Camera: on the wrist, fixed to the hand. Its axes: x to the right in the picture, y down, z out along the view.
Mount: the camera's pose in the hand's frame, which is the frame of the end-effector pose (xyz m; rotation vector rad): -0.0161 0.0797 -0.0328 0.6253 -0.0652 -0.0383
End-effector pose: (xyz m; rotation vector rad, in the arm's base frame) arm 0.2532 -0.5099 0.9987 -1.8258 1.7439 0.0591
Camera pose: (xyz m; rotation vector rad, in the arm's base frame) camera 0.1656 -0.5062 1.0014 -1.3740 1.4610 -0.3947
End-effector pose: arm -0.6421 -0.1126 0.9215 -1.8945 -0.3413 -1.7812
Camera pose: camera -0.6309 -0.1939 0.8905 -1.4977 -0.8506 -1.4091
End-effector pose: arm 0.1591 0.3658 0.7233 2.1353 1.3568 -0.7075
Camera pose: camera 0.2315 0.3473 0.7692 2.5200 1.2522 -1.3451
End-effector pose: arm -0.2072 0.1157 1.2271 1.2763 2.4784 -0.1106
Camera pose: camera -0.1436 0.1578 1.2704 1.4097 2.4970 -0.9830
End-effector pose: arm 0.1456 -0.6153 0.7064 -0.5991 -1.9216 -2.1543
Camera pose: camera 0.1866 -0.6606 0.7692 -0.5078 -2.4769 -1.4246
